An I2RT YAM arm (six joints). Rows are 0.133 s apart.
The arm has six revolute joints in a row. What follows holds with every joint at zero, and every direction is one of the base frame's. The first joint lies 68 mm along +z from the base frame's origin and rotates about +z. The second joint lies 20 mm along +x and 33.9 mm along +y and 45.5 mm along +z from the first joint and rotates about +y. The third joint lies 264 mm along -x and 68.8 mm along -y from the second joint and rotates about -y. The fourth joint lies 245 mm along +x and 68.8 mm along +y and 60 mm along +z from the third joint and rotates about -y. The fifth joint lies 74 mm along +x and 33.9 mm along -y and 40.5 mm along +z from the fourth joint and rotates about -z. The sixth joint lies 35.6 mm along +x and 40.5 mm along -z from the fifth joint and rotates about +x. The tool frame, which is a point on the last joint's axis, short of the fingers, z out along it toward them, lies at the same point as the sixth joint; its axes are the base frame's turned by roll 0, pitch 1.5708 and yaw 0 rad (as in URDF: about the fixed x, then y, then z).
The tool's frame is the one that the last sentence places.
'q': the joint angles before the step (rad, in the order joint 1, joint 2, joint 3, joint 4, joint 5, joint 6). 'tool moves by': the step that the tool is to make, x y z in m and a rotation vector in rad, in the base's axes. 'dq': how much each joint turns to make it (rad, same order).
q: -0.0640 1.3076 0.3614 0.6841 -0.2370 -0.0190
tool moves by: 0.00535 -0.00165 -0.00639 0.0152 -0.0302 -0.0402
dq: -0.0004 0.0668 -0.0088 0.1107 0.0345 0.0269
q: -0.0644 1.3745 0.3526 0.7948 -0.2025 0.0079
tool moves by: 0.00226 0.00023 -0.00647 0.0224 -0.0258 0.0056
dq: 0.0000 0.0556 -0.0141 0.0987 -0.0105 0.0228
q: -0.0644 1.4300 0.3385 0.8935 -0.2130 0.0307
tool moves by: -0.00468 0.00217 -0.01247 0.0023 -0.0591 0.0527
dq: 0.0002 0.0841 -0.0531 0.1954 -0.0528 -0.0029
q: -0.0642 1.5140 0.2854 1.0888 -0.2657 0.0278
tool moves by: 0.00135 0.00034 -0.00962 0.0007 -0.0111 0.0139
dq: -0.0002 0.0758 -0.0106 0.0973 -0.0142 -0.0005
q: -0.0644 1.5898 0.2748 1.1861 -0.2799 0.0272
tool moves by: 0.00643 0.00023 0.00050 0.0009 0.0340 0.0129
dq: 0.0010 -0.0015 0.0325 -0.0689 -0.0116 -0.0031
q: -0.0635 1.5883 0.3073 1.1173 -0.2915 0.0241
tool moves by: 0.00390 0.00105 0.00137 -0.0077 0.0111 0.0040
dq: 0.0053 -0.0019 0.0193 -0.0342 0.0027 -0.0084
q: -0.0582 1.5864 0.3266 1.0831 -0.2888 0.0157
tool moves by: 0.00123 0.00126 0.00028 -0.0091 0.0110 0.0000
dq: 0.0060 -0.0048 0.0076 -0.0254 0.0077 -0.0088
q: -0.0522 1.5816 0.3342 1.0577 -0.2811 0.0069
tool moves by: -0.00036 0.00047 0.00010 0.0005 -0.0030 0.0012
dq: 0.0018 -0.0002 -0.0020 0.0050 0.0004 0.0008
